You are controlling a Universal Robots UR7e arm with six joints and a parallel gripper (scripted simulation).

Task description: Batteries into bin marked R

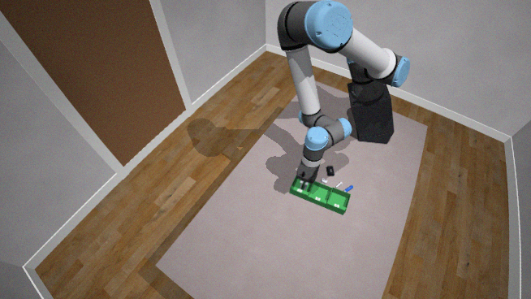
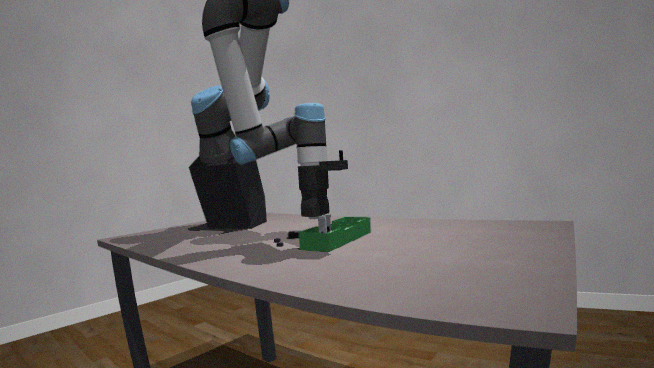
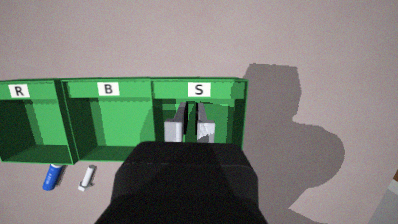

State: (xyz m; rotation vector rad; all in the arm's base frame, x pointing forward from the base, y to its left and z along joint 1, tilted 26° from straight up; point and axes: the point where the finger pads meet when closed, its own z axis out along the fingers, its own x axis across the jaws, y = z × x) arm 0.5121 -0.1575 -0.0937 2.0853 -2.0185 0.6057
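Now: the green bin row 10 mm behind my hand, 80 mm to the left of it and 10 mm below it. Round my hand: black 9 V battery 160 mm behind, 80 mm to the left, 30 mm below; then small white clip 90 mm behind, 70 mm to the left, 30 mm below; then white bolt 100 mm behind, 140 mm to the left, 30 mm below.
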